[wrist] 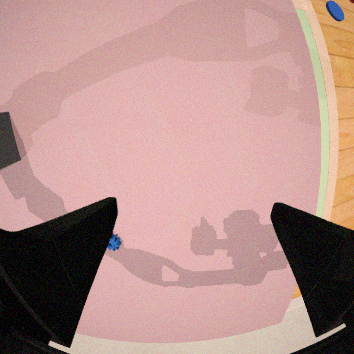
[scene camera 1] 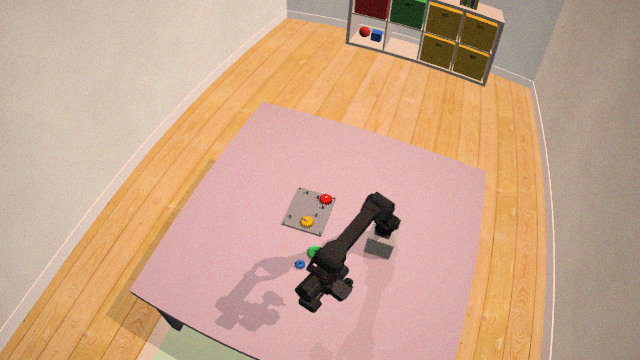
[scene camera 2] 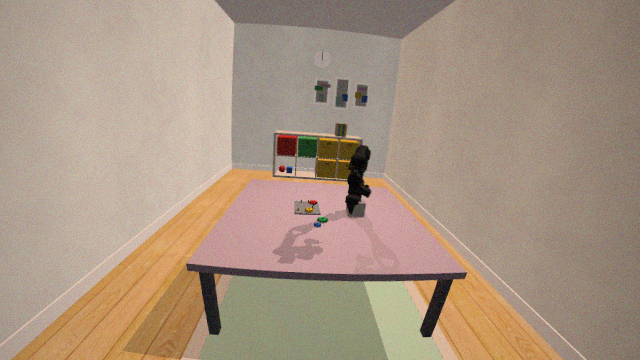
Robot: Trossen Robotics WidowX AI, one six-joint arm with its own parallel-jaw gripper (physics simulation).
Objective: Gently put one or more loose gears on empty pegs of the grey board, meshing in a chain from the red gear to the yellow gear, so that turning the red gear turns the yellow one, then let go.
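Places are measured from the arm's base along level axes (x ahead, y left, z up), in centimetres.
Pixels of known places: gripper, between the fingertips: (wrist: 198,208) (scene camera 1: 322,296) (scene camera 2: 351,210); arm's base, origin of its link: (scene camera 1: 384,230).
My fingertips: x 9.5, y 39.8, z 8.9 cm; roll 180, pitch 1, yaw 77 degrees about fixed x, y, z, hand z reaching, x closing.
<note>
Ahead of a thing's pixels: the offset from my fingertips to its middle. Level surfaces: height alone.
The grey board @[dy -43.6, dx +23.0, dz -17.9 cm] (scene camera 1: 300,207) (scene camera 2: 300,210) lies on the table with several bare pegs. The red gear @[dy -51.4, dx +18.9, dz -17.8 cm] (scene camera 1: 326,199) (scene camera 2: 313,202) is at its far right corner and the yellow gear @[dy -37.2, dx +21.3, dz -17.7 cm] (scene camera 1: 307,221) (scene camera 2: 309,210) near its front edge. Two loose gears lie on the table in front of the board: a green gear @[dy -25.4, dx +12.5, dz -18.6 cm] (scene camera 1: 313,251) (scene camera 2: 322,219), partly behind the arm in scene camera 1, and a smaller blue gear @[dy -17.8, dx +15.7, dz -18.6 cm] (scene camera 1: 300,264) (scene camera 2: 317,225) (wrist: 114,242), partly behind the left finger in the wrist view. My gripper (wrist: 198,208) is wide open and empty, high above the table, apart from both gears.
The arm's grey base block (scene camera 1: 380,246) (scene camera 2: 356,210) (wrist: 7,142) stands right of the board on the pink table @[dz -19.4 cm] (scene camera 1: 400,165) (scene camera 2: 250,240). The arm's shadow falls across the table. A shelf unit with coloured bins stands by the far wall.
</note>
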